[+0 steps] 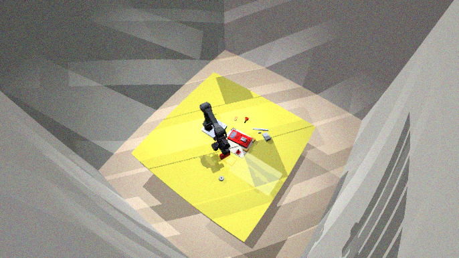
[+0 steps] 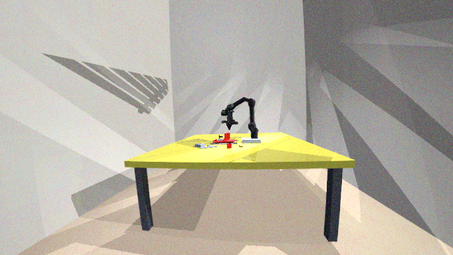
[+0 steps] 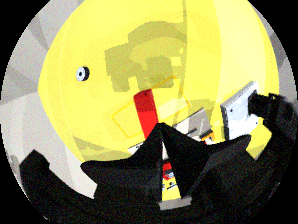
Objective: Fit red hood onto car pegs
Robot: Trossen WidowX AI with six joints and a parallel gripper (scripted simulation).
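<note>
Right now my gripper tip is 7 cm above the red hood and 2 cm short of it. The rest, counted from my gripper tip: peach piece (40 cm to the left, 11 cm behind, 10 cm below); white jig (20 cm to the left, 9 cm below, 5 cm ahead).
</note>
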